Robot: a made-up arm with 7 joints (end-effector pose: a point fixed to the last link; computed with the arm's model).
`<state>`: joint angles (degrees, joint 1 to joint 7).
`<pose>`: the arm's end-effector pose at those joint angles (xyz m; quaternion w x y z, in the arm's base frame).
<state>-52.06 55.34 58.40 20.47 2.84 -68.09 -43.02</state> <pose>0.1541 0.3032 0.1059 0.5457 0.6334 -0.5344 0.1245</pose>
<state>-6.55 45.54 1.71 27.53 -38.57 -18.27 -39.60</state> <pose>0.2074 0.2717 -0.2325 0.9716 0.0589 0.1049 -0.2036</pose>
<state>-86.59 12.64 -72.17 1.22 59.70 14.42 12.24</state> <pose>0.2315 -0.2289 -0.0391 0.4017 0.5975 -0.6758 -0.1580</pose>
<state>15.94 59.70 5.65 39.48 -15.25 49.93 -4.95</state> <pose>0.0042 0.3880 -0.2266 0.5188 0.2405 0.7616 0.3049</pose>
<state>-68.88 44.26 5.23 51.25 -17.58 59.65 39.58</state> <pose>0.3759 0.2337 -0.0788 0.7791 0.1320 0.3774 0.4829</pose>
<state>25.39 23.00 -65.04 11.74 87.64 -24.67 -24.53</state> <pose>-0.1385 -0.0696 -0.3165 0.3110 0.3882 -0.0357 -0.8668</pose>
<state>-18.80 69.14 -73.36 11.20 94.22 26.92 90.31</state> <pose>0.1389 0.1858 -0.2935 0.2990 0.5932 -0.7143 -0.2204</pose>
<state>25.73 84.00 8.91 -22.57 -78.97 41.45 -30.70</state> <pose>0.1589 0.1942 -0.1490 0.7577 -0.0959 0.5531 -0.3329</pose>
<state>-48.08 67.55 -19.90 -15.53 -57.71 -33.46 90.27</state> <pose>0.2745 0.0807 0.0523 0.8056 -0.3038 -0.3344 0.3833</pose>
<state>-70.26 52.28 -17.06 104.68 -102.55 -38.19 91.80</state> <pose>0.2502 0.3684 -0.1243 0.0625 -0.3530 0.0088 0.9335</pose>
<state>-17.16 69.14 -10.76 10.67 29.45 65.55 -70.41</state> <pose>0.2377 0.3017 -0.1045 0.6121 0.3147 0.7255 0.0003</pose>
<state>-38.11 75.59 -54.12 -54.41 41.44 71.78 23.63</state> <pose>0.1914 0.0423 -0.0640 0.6327 0.7280 -0.2210 0.1444</pose>
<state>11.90 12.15 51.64 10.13 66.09 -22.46 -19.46</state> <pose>0.0497 0.2815 -0.2554 0.7134 0.5709 0.4064 0.0024</pose>
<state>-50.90 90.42 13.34 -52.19 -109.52 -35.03 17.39</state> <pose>0.0984 0.0348 0.1673 0.7313 -0.2194 -0.4784 -0.4338</pose>
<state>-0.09 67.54 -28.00 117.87 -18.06 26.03 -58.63</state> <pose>-0.1446 0.4250 -0.0556 0.3433 -0.0785 0.8491 0.3937</pose>
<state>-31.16 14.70 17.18 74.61 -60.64 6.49 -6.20</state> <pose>0.1940 0.1411 -0.3977 0.7615 -0.4638 0.3544 0.2818</pose>
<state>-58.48 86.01 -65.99 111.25 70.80 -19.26 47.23</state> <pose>0.0530 0.4658 0.0316 0.0715 0.9185 0.3847 -0.0575</pose>
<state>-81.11 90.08 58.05 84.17 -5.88 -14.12 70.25</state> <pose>0.1241 0.4543 0.1038 0.2782 -0.3145 -0.2382 0.8757</pose>
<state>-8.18 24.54 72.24 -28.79 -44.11 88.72 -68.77</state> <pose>0.1044 0.2700 -0.0904 0.8902 -0.3349 0.0908 -0.2953</pose>
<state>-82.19 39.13 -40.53 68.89 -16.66 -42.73 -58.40</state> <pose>0.4266 0.1201 -0.0248 0.7168 0.4589 -0.0733 -0.5198</pose>
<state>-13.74 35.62 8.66 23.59 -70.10 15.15 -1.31</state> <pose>0.2391 0.2261 -0.2522 0.9143 -0.3269 0.2024 0.1272</pose>
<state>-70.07 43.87 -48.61 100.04 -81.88 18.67 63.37</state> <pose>0.3119 0.3046 -0.1772 0.5447 0.0775 0.3436 0.7611</pose>
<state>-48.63 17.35 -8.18 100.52 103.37 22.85 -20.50</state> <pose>0.2309 0.1698 -0.3594 0.2228 0.7430 0.5602 -0.2907</pose>
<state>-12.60 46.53 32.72 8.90 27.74 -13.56 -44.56</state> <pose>0.2327 0.2926 -0.0761 0.7955 0.5704 0.1622 -0.1244</pose>
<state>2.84 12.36 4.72 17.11 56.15 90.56 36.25</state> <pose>0.0720 0.1784 -0.3195 0.2407 0.6604 0.5778 0.4148</pose>
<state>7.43 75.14 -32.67 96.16 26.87 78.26 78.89</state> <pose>-0.0720 0.4273 0.0014 0.5732 -0.7925 -0.2022 -0.0494</pose>
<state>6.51 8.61 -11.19 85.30 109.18 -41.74 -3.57</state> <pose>-0.1629 0.0675 -0.4072 0.3703 0.2605 0.3264 -0.8297</pose>
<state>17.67 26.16 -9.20 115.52 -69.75 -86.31 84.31</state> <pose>-0.2219 0.2626 -0.2221 0.2203 0.5286 -0.0746 0.8164</pose>
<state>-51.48 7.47 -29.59 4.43 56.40 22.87 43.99</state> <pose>0.3256 -0.1047 -0.0836 0.7537 0.4423 -0.4240 0.2379</pose>
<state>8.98 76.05 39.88 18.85 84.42 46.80 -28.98</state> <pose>0.1542 0.3704 0.0534 0.1816 0.7168 0.4751 0.4771</pose>
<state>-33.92 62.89 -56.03 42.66 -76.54 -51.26 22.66</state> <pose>0.2616 0.2645 -0.1998 0.9635 0.0962 -0.0788 0.2371</pose>
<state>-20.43 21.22 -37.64 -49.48 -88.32 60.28 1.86</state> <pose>0.0981 -0.0867 -0.0873 0.5394 -0.2089 0.3171 -0.7516</pose>
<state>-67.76 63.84 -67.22 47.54 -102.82 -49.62 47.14</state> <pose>0.3586 0.2477 -0.0562 0.8253 -0.1459 -0.2309 0.4943</pose>
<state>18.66 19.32 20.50 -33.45 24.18 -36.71 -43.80</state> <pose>0.1329 0.1277 -0.1245 0.7622 0.5323 -0.0979 -0.3552</pose>
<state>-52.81 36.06 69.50 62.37 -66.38 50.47 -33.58</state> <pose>0.3096 0.2795 -0.1826 0.6319 -0.7451 -0.1726 -0.1250</pose>
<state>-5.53 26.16 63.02 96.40 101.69 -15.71 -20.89</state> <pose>-0.0627 0.2014 -0.4107 0.5931 0.1865 0.7207 -0.3066</pose>
